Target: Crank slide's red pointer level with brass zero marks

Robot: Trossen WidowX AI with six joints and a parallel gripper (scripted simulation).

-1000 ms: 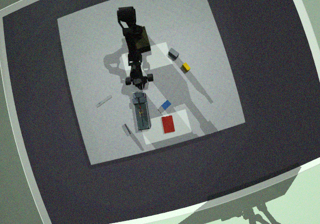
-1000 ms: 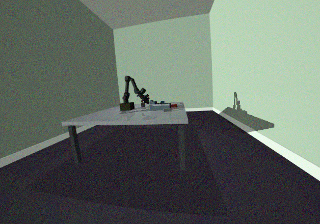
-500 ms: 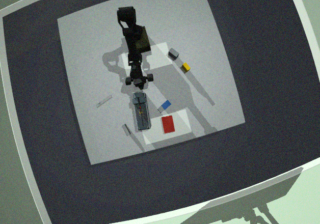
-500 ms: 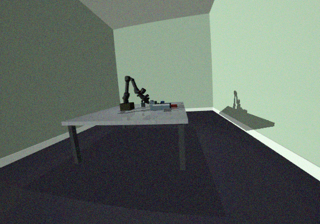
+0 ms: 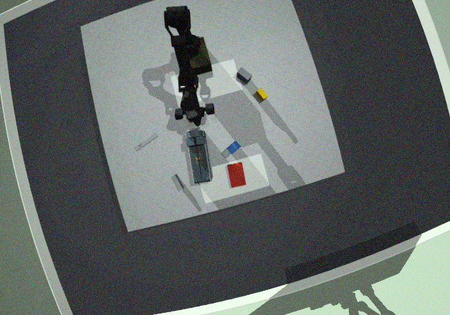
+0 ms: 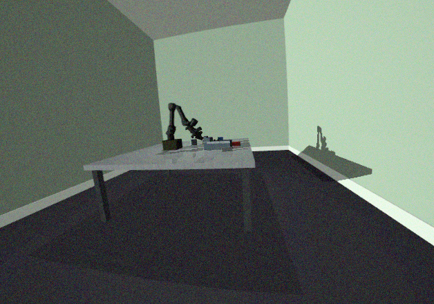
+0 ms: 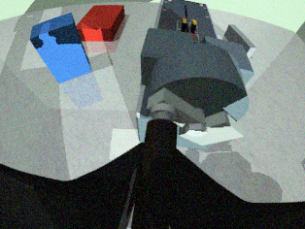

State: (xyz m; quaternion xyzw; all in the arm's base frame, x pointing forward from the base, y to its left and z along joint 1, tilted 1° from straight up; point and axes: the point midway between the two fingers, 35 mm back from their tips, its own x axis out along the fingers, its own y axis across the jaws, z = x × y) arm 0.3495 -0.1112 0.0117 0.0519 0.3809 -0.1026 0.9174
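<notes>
The red pointer lies 120 mm ahead of my gripper tip and 50 mm to the right of it. Round my gripper tip: blue block: 170 mm ahead, 120 mm to the left, 40 mm below; then crank handle: 20 mm behind, 20 mm above; then pale strip: 40 mm behind, 320 mm to the right, 80 mm below.
</notes>
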